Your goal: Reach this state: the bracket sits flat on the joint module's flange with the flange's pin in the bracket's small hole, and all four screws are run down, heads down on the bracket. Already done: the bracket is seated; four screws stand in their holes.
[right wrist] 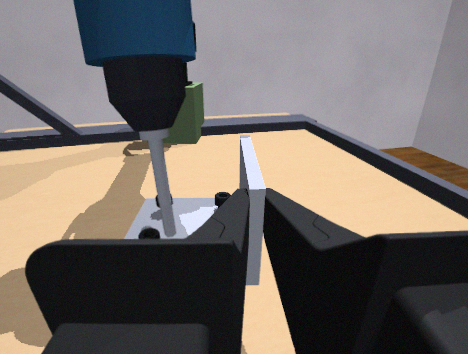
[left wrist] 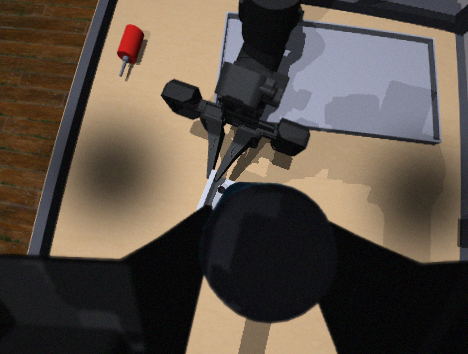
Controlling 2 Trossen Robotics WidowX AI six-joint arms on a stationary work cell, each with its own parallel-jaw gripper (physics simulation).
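Places are measured from the left arm's base along level axes (x left, y back, z up), in centimetres.
Pixels of known places: left gripper, fingertip midpoint: [left wrist: 252, 214]; right gripper, fingertip midpoint: [right wrist: 253, 198] [left wrist: 211, 180].
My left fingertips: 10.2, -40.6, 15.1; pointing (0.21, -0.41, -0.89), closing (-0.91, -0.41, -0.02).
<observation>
Ahead of a thing's pixels: the offset from my left fingertips to its middle, as dx, dy, dz.
The pale bracket @(+1.6, +0.3, -17.5) [left wrist: 206, 193] [right wrist: 255, 215] has an upright plate and a flat base. Three black screw heads show on the base in the right wrist view: rear left screw [right wrist: 163, 201], partly behind the bit, rear right screw @(+3.2, +2.2, -18.9) [right wrist: 222, 198] and front left screw @(+0.0, -1.7, -18.9) [right wrist: 149, 233]. A fourth is not visible there. My left gripper [left wrist: 252, 214] is shut on the blue power screwdriver @(+0.2, -0.3, -6.2) [left wrist: 270, 265] [right wrist: 137, 32], whose bit @(+0.8, -1.1, -14.9) [right wrist: 161, 182] points down over the base; tip contact is unclear. My right gripper [left wrist: 211, 180] [right wrist: 253, 198] is shut on the bracket's upright plate. The flange and pin are hidden.
A grey tray @(-5.1, -29.8, -24.9) [left wrist: 370, 60] lies beyond my right gripper in the left wrist view. A red cylinder @(+31.1, -17.0, -24.0) [left wrist: 131, 42] with a thin metal shaft lies at the upper left. A green block @(-10.3, +40.5, -20.4) [right wrist: 194, 115] shows behind the screwdriver. Dark rails [right wrist: 380, 155] edge the table.
</observation>
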